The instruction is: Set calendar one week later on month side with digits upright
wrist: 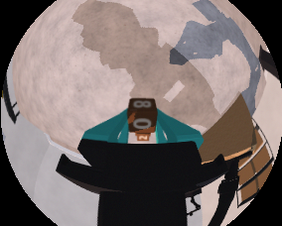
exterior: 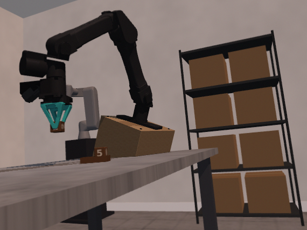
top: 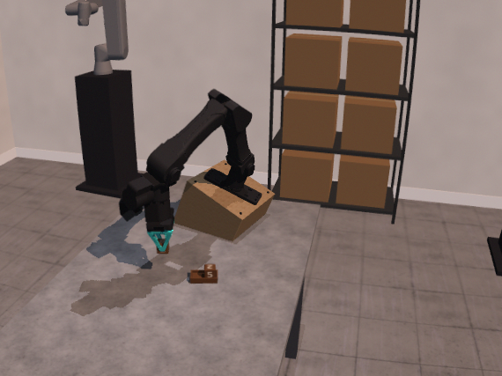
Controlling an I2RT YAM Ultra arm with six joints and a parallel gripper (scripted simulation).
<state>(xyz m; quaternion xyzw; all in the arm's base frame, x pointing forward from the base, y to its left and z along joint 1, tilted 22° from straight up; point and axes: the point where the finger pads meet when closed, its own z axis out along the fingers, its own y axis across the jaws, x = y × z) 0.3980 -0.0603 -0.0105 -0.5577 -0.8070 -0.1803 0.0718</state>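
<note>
The brown calendar tray is 40 mm behind my hand, 100 mm to the left of it and 110 mm below it. The rest, counted from my hand: brown cube (right at my hand).
</note>
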